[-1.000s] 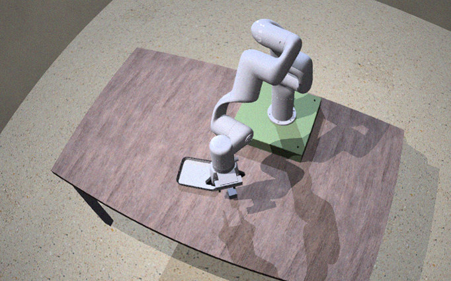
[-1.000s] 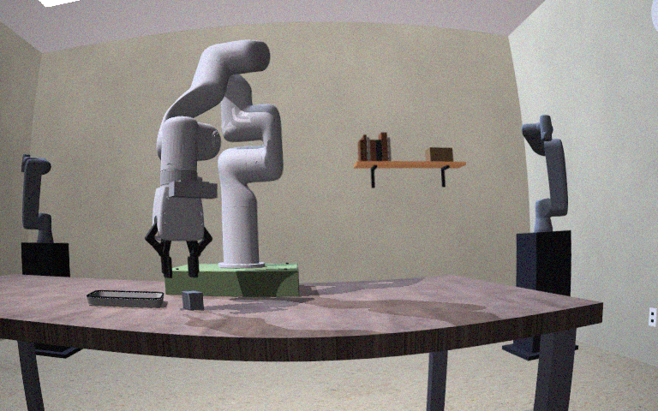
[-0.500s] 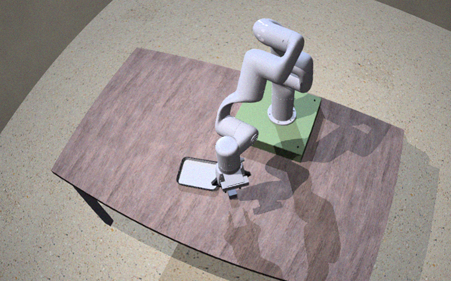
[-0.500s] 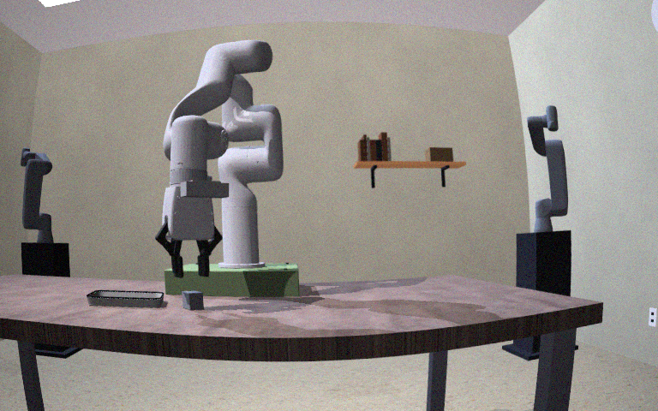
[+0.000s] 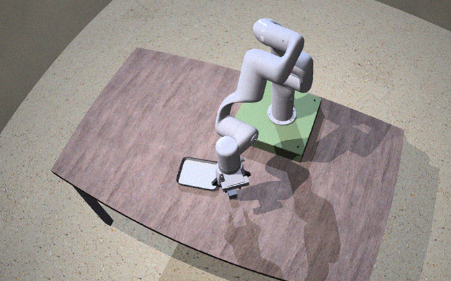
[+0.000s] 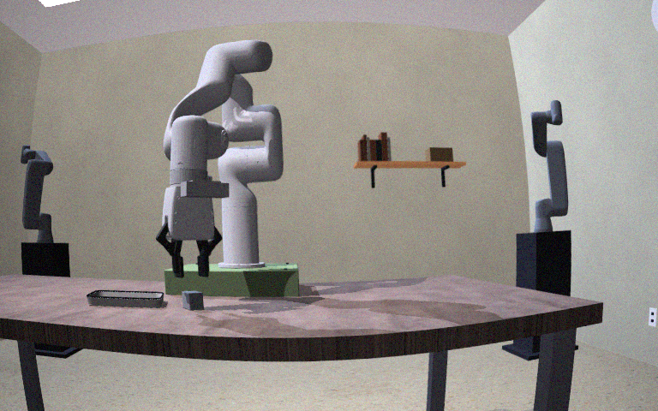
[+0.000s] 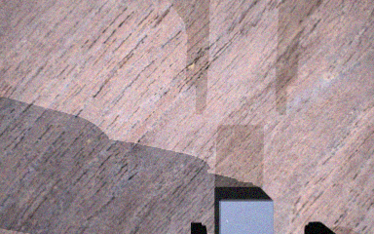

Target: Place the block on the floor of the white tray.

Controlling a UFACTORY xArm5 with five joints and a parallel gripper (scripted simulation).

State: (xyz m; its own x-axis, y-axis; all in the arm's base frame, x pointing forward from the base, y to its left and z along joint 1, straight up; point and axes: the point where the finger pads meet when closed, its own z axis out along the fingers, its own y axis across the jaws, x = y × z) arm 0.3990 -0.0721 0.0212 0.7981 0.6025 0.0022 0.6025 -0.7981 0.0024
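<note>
Right now the grey block is 60 mm below my hand. From my hand the other things lie so: white tray (160 mm to the right, 70 mm below, 40 mm behind).
</note>
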